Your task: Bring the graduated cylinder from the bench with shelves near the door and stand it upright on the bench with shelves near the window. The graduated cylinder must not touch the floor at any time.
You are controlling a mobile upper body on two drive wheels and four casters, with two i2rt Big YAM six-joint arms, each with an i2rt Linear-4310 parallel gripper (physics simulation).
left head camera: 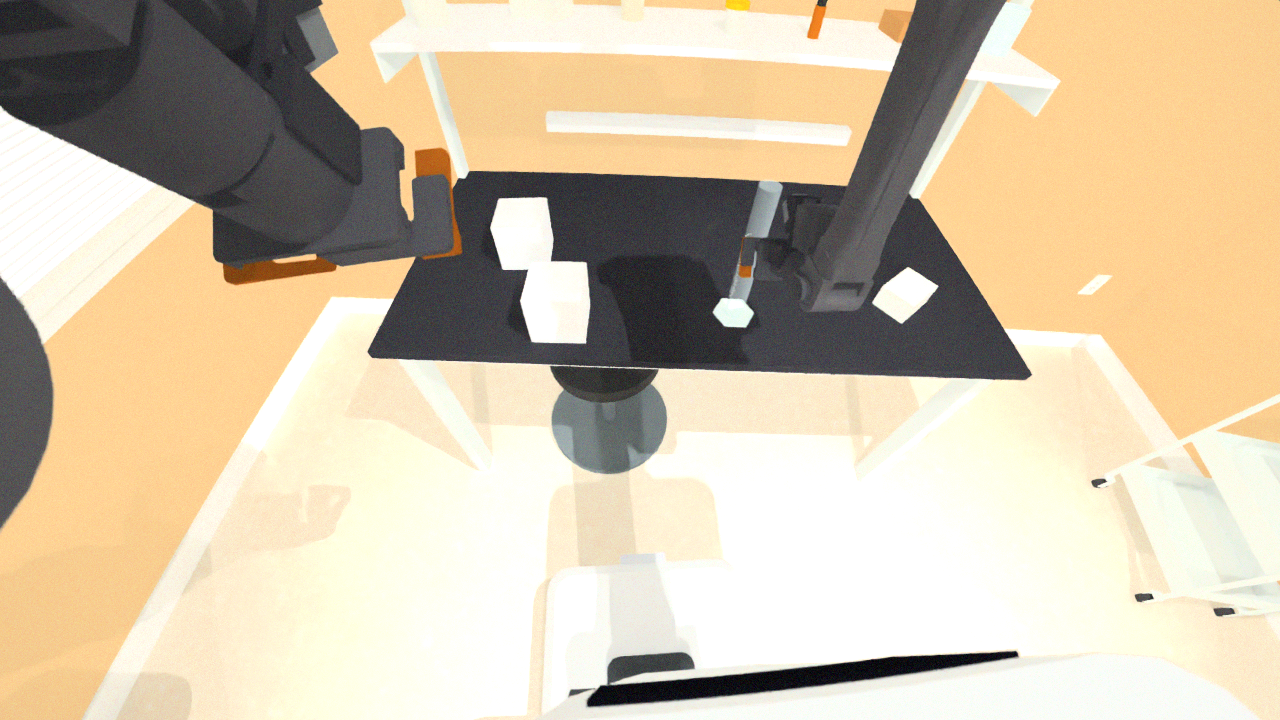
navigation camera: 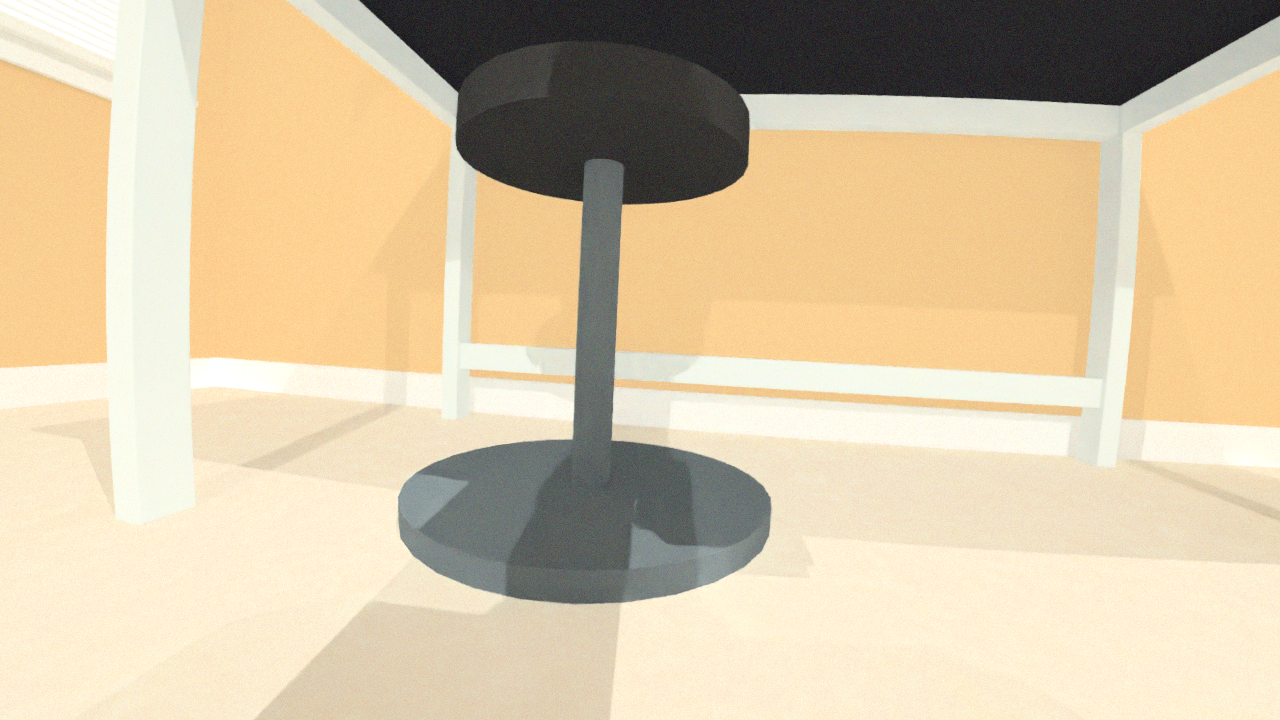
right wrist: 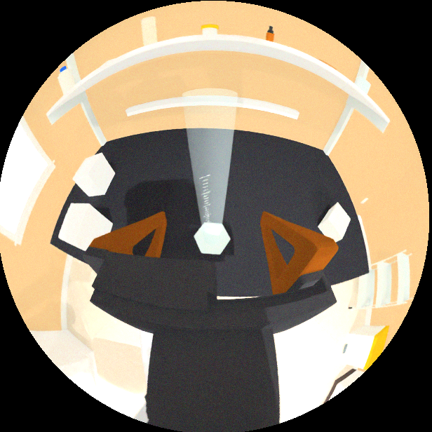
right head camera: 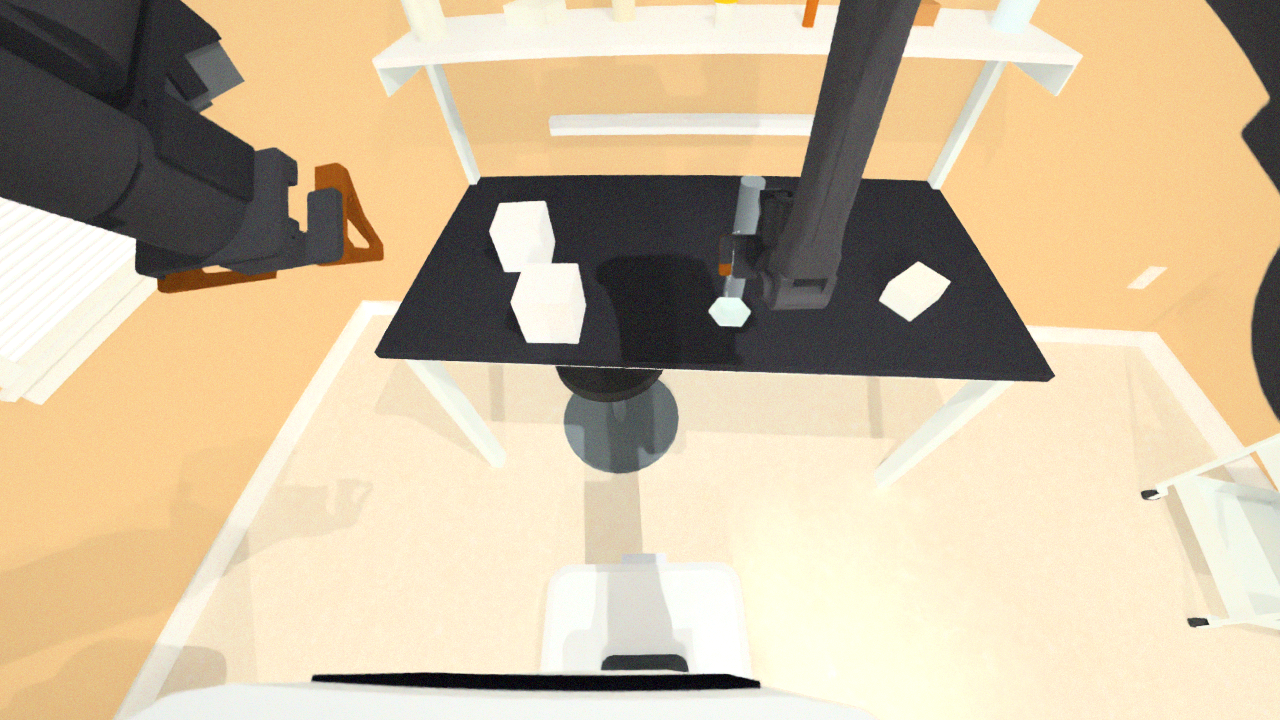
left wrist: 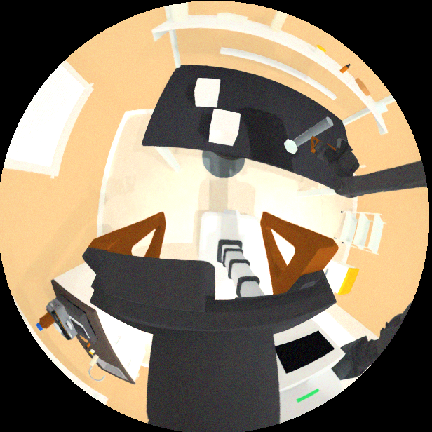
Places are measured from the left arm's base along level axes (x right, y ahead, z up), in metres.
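Pixels of known places: left gripper, fingertip midpoint: (left head camera: 396,253) (right head camera: 327,261); right gripper, fingertip midpoint: (left head camera: 767,248).
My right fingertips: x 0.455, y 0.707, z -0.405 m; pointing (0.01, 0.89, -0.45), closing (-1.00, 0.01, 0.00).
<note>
For each thing: its middle in the pictures, then the offset to it from my right fingertips. "spot": a spot on its surface instead. Level surfaces: height alone.
- clear graduated cylinder, surface spot: (right head camera: 749,207) (left head camera: 765,211) spot: dx -0.007, dy +0.039, dz +0.053 m
- black-topped bench, surface height: dz -0.242 m
- white block, body centre: (right head camera: 914,291) (left head camera: 904,294) dx +0.438, dy +0.085, dz -0.213 m
- white shelf, surface height: dz +0.215 m
The clear graduated cylinder (left head camera: 763,211) (right head camera: 749,207) (left wrist: 312,132) (right wrist: 212,165) stands upright on its pale hexagonal base on the black-topped bench (left head camera: 626,205) (right head camera: 626,205) (left wrist: 175,110) (right wrist: 280,165). The bench has a shelf above it, and a window blind is at the left. My right gripper (right wrist: 213,216) is open, with nothing between its fingers. It is at the cylinder's near side, and one finger covers part of the cylinder in both head views. In the left wrist view it looks apart from the cylinder. My left gripper (left wrist: 212,217) is open and empty, left of the bench. The other bench cannot be identified.
Two white blocks (left head camera: 522,232) (left head camera: 555,302) stand left on the bench, another white block (left head camera: 904,295) at the right. Bottles stand on the white shelf (left head camera: 671,40). A stool (navigation camera: 583,519) is under the bench's front edge. A white cart (left head camera: 1172,510) is at the right.
</note>
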